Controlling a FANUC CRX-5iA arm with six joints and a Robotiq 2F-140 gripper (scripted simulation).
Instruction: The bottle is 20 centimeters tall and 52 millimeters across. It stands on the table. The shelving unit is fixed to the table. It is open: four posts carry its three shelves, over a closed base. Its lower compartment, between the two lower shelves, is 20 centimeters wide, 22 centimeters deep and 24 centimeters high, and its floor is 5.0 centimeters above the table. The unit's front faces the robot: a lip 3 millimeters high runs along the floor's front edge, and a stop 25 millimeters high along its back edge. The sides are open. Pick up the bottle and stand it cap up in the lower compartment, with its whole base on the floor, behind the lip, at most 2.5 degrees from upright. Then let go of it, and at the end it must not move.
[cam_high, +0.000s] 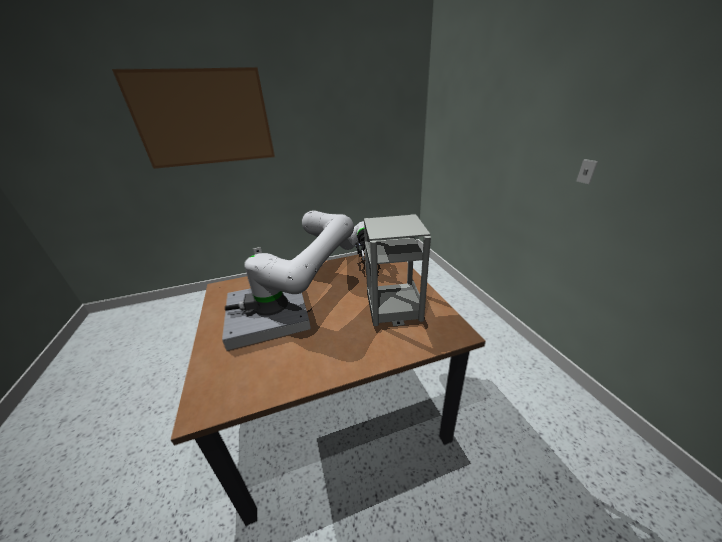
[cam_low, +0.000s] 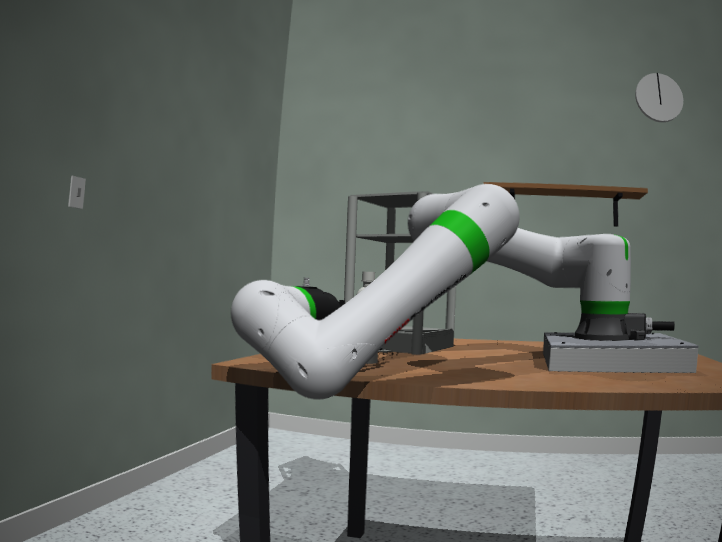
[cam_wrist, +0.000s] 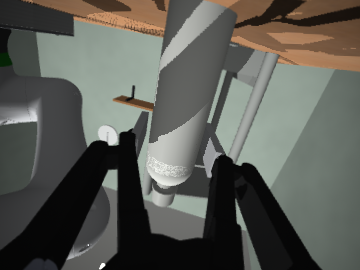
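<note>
The bottle lies 10 mm above my hand. The rest, counted from my hand: shelving unit (330 mm to the right, 90 mm above, 30 mm ahead).
</note>
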